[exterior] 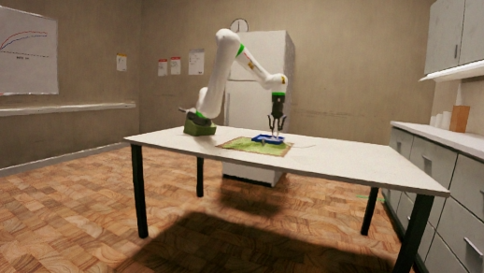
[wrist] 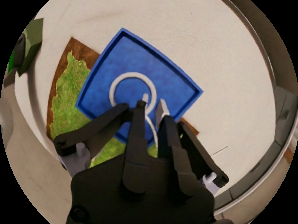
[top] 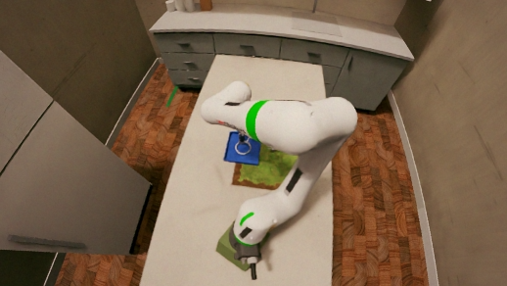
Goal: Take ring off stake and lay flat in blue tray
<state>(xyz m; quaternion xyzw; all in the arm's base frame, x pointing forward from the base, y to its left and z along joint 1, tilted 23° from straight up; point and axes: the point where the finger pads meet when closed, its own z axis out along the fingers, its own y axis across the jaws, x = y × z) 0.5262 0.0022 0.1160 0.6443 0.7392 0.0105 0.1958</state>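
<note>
The blue tray is 4 cm behind my hand and 3 cm below it. The rest, counted from my hand: green mat (17 cm to the right, 10 cm behind, 6 cm below); then grey stake (17 cm to the right, 8 cm behind, 2 cm below).
</note>
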